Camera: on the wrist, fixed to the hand. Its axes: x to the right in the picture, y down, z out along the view.
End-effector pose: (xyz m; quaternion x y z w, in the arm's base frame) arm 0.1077 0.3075 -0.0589 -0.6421 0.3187 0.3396 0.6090
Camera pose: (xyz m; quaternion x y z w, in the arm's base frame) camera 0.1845 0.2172 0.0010 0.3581 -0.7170 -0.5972 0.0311
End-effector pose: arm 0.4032 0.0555 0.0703 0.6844 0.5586 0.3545 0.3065
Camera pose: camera 0.2730 0.0689 0.0478 -0.7199 0.1433 -0.6782 0.0352
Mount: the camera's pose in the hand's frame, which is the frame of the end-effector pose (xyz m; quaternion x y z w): -0.0063 -0.0921 -0.0955 -0.1849 0.1847 0.7206 0.6423
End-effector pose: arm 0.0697 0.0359 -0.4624 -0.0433 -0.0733 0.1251 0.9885
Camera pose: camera 0.1007 -0.0610 -0.5478 -0.2865 0.1436 0.7711 0.5503
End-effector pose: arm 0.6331 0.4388 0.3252 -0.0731 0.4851 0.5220 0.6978
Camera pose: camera 0.6495 0.3356 0.2432 -0.0772 -0.3966 -0.9142 0.0311
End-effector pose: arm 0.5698 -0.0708 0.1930 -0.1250 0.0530 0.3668 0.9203
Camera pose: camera 0.6281 -0.1651 0.1198 -0.2800 0.2263 0.8855 0.2939
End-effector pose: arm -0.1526 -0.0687 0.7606 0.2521 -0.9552 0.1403 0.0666
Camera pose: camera -0.0957 -0.1138 0.8718 -0.5646 -0.8087 0.0081 0.1647
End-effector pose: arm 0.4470 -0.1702 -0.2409 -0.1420 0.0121 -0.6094 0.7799
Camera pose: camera 0.3398 -0.2039 -0.3117 -0.1141 0.3668 0.1466 0.9116
